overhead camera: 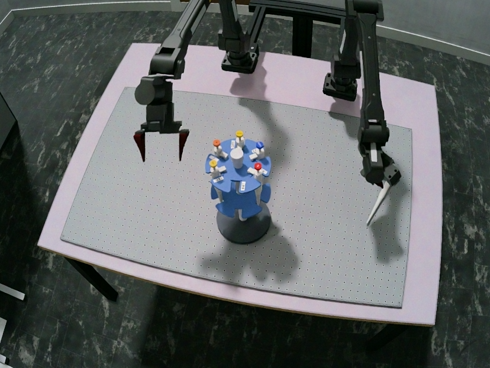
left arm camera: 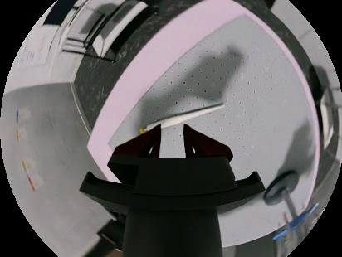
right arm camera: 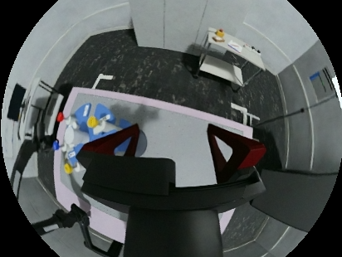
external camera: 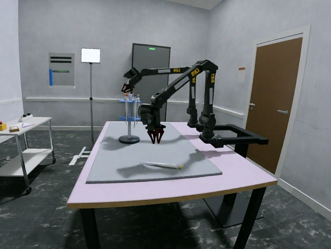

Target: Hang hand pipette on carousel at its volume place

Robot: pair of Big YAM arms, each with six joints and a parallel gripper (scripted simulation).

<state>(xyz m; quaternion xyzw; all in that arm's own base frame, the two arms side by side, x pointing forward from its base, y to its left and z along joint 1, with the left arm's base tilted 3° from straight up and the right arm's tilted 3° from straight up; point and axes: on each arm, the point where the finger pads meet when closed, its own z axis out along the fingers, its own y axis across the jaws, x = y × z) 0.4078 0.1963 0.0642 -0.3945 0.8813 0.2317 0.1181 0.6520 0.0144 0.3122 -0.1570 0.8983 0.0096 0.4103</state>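
Observation:
Right now the orange-button pipette is 13 cm to the left of my right hand, 12 cm below it and 9 cm behind it. Also, from my right hand: red-button pipette (22 cm to the left, 12 cm below, 6 cm behind).

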